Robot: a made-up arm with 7 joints.
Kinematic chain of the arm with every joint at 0, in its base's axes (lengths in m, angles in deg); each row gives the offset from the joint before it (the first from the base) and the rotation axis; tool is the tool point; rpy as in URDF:
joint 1: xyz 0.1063 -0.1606 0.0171 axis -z
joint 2: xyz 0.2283 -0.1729 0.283 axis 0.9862 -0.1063 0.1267
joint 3: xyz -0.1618 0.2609 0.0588 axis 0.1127 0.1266 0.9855
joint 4: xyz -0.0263 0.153 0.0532 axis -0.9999 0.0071 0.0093
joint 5: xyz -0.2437 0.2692 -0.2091 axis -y
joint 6: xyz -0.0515 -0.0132 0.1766 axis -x
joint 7: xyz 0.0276 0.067 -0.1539 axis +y
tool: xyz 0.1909 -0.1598 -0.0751 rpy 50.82 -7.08 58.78
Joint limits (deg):
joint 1: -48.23..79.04
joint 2: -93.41..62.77
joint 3: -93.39..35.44
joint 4: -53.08..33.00
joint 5: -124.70..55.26
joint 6: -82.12..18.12
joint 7: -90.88..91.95
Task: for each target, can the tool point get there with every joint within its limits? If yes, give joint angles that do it. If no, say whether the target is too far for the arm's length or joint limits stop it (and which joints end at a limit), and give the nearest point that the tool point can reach.
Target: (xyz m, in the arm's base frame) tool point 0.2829 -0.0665 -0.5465
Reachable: yes | joints 0.43 -58.73 -26.67 -6.03 -15.95 -42.42 29.00
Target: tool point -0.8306 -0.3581 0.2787
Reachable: no: joint limits stop it (at a limit: joint 1, joint 3, joint 6, joint 7) | nearest point -0.7405 -0.3047 0.2880 | short by 0.105 m
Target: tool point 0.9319 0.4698 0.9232
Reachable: no: joint limits stop it (at a limit: joint 5, joint 6, joint 7) | nearest point 0.7926 0.3635 0.8272 | short by 0.200 m
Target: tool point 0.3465 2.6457 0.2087
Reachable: no: too far | nearest point 0.1924 0.8455 0.2373 | short by 1.807 m
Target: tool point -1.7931 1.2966 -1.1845
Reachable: no: too far | nearest point -0.5098 0.3924 -0.2847 | short by 1.809 m
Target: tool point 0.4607 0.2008 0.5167
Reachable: yes | joints 23.41 45.83 -82.90 10.54 -90.48 5.57 27.96
